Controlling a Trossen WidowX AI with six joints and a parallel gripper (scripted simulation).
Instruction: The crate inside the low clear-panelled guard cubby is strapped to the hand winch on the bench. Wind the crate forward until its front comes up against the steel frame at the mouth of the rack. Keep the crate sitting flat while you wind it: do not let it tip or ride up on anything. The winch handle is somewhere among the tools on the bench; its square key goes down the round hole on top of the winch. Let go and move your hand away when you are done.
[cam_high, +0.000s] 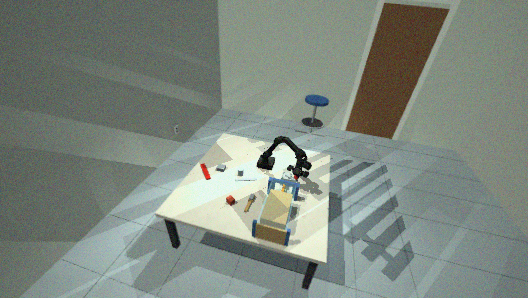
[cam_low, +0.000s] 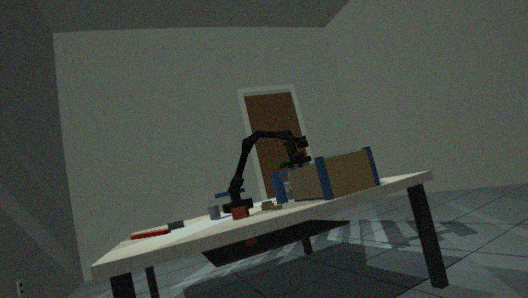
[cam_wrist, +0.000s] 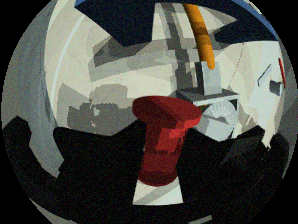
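My gripper tip is now 30 mm to the left of the winch handle, 20 mm past it and 10 mm above it. Also, from my gripper tip: winch: 100 mm to the right, 80 mm below, 60 mm behind; red knob: 20 mm above; blue frame: 110 mm ahead, 100 mm to the right, 10 mm below.
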